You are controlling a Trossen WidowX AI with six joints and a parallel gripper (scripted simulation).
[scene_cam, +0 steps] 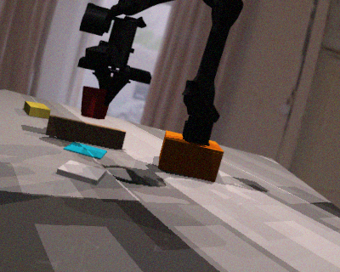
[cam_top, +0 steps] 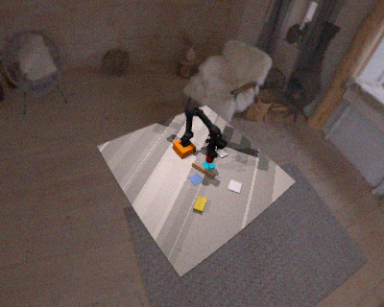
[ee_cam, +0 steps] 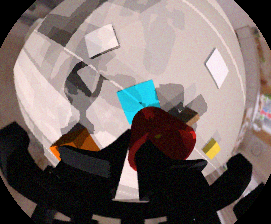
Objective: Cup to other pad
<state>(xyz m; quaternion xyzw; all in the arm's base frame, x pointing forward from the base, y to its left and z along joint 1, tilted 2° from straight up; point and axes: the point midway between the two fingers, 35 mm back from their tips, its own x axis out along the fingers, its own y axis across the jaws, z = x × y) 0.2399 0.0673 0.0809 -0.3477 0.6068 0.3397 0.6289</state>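
Right now my gripper tip is 20 mm short of the cyan pad and 130 mm above it. The rest, counted from my gripper tip: yellow block: 270 mm ahead, 320 mm to the right, 100 mm below; then wooden bar: 40 mm ahead, 90 mm to the right, 100 mm below.
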